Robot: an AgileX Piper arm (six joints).
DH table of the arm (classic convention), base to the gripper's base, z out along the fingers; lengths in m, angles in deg. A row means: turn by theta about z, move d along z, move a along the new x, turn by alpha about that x. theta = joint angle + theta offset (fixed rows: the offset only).
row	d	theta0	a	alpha
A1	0.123	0	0	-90
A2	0	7.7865	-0.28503	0
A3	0	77.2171	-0.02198	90
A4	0.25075	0	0	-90
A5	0	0	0	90
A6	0.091	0	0	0
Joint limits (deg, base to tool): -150..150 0..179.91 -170..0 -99.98..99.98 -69.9..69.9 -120..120
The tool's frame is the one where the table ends.
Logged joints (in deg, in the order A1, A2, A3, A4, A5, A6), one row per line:
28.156 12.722 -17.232 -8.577 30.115 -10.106
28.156 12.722 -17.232 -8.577 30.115 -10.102
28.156 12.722 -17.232 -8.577 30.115 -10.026
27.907 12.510 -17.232 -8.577 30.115 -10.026
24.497 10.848 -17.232 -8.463 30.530 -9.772
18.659 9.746 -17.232 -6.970 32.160 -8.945
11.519 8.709 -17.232 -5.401 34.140 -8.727
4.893 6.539 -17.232 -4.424 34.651 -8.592
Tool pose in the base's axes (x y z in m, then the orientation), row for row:
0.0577 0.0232 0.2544 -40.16 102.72 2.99
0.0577 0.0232 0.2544 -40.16 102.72 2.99
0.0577 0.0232 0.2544 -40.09 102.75 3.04
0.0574 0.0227 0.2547 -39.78 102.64 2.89
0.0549 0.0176 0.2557 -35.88 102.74 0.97
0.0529 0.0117 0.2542 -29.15 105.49 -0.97
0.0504 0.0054 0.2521 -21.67 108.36 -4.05
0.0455 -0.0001 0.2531 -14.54 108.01 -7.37
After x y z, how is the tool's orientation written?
As a rotation vector, in degrees.
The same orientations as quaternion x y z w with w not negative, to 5 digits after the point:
-0.29877 0.76418 0.02224 0.57120
-0.29877 0.76418 0.02224 0.57120
-0.29824 0.76440 0.02262 0.57117
-0.29613 0.76408 0.02151 0.57274
-0.26812 0.76775 0.00725 0.58191
-0.21743 0.78686 -0.00724 0.57752
-0.16109 0.80554 -0.03011 0.56942
-0.10852 0.80617 -0.05501 0.57905

